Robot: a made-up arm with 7 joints. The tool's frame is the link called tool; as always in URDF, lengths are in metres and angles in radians. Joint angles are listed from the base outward.
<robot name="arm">
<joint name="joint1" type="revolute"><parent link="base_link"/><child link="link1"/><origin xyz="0 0 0.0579" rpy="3.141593 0 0"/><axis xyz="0 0 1"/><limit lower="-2.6" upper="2.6"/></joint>
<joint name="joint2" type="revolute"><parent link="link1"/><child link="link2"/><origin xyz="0.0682 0.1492 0.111" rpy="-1.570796 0 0"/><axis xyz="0 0 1"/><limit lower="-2.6" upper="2.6"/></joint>
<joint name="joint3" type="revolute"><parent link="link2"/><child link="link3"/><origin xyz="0.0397 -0.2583 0.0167" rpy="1.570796 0 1.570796"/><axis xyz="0 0 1"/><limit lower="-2.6" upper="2.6"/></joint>
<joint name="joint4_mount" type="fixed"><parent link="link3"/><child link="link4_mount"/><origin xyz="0.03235 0.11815 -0.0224" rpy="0 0 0"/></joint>
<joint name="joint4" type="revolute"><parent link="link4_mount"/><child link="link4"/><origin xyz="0.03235 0.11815 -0.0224" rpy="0 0 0"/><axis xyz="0 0 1"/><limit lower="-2.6" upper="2.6"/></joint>
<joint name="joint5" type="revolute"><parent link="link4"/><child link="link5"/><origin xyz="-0.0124 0.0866 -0.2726" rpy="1.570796 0 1.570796"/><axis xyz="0 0 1"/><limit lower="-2.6" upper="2.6"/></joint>
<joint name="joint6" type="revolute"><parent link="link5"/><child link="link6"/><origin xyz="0.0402 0.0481 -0.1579" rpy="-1.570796 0 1.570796"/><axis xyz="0 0 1"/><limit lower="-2.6" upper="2.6"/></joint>
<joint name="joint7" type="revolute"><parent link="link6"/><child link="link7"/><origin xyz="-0.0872 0.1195 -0.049" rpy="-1.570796 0 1.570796"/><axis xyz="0 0 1"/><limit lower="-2.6" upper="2.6"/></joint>
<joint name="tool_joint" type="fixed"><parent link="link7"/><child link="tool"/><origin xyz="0.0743 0.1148 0.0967" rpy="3.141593 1.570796 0"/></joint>
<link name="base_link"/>
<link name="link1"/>
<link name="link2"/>
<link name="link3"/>
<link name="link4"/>
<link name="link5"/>
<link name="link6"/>
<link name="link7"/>
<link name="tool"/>
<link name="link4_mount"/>
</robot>
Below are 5 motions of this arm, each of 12 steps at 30 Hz.
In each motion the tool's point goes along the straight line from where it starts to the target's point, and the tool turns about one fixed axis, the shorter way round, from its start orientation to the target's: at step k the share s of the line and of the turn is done. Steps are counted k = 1, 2, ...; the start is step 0. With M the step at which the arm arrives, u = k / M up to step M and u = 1 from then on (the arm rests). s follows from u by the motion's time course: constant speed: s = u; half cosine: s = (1 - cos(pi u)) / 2; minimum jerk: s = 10 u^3 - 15 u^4 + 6 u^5.
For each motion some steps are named. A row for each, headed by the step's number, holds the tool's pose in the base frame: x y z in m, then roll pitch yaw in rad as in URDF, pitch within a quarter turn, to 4 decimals.
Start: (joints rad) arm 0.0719 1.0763 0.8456 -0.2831 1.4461 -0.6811 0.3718
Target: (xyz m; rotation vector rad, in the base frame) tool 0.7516 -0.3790 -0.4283 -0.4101 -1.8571 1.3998
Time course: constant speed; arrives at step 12
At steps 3, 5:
3: 0.7272 -0.3262 -0.4665 -1.7966 -0.5225 2.5999
5: 0.7326 -0.3379 -0.4580 -1.7690 -0.4944 2.5444

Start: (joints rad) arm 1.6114 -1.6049 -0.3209 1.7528 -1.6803 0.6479 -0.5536
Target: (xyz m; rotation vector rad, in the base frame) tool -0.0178 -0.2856 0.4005 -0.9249 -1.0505 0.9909
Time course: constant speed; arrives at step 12
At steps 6, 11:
6: -0.0583 -0.1888 0.3722 -1.1207 -0.2018 1.1875
11: -0.0246 -0.2695 0.3958 -1.2879 -0.2466 1.3423

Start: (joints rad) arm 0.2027 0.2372 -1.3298 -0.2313 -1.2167 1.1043 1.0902
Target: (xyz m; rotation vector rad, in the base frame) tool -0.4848 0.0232 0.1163 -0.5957 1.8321 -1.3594
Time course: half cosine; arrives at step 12
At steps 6, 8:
6: -0.4746 -0.0375 0.0063 -1.4203 -0.0420 -1.9363
8: -0.4797 -0.0072 0.0613 -1.5539 0.1427 -2.0781

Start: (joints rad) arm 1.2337 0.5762 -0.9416 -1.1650 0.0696 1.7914 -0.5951
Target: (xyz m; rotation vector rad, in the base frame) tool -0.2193 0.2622 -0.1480 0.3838 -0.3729 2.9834
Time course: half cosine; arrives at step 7
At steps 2, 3, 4, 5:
2: -0.1969 0.3058 -0.1577 -0.3098 -0.3050 2.9884
3: -0.2024 0.2950 -0.1553 -0.2922 -0.2947 3.0061
4: -0.2086 0.2831 -0.1526 -0.2726 -0.2836 3.0260
5: -0.2141 0.2723 -0.1502 -0.2548 -0.2740 3.0441

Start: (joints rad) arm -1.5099 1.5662 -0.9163 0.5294 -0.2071 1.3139 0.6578
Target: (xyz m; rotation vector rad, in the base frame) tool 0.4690 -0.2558 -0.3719 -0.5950 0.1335 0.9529
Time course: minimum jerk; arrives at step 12
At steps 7, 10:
7: 0.4903 -0.1755 -0.4086 -0.4462 0.1564 0.9575
10: 0.4712 -0.2476 -0.3757 -0.4631 0.3479 0.9004

